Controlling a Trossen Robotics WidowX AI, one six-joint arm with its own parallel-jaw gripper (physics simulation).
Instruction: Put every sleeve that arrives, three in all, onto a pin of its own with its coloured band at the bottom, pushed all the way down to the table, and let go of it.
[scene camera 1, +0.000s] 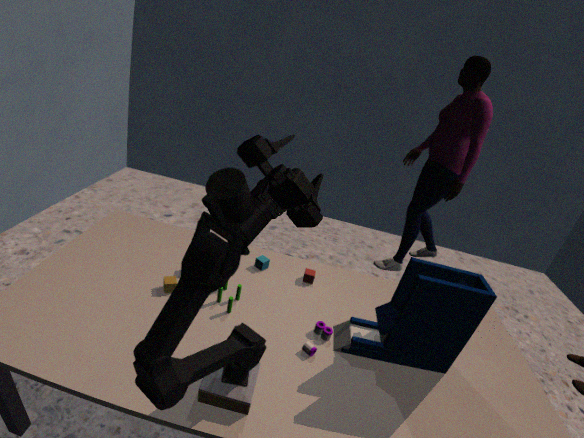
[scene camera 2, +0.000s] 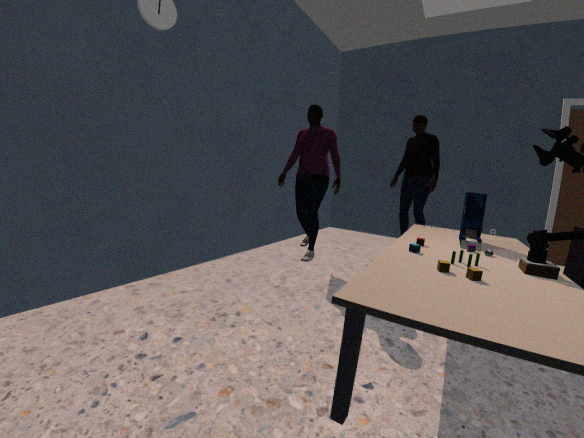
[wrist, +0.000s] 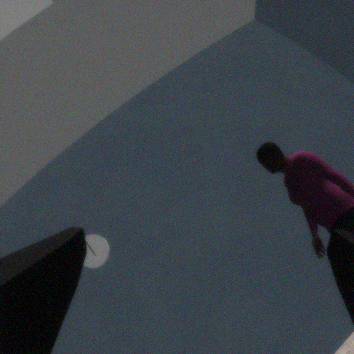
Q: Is my gripper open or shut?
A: Open.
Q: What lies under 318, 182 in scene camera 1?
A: My gripper.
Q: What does my gripper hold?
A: Nothing.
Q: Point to my gripper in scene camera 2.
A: At 537, 137
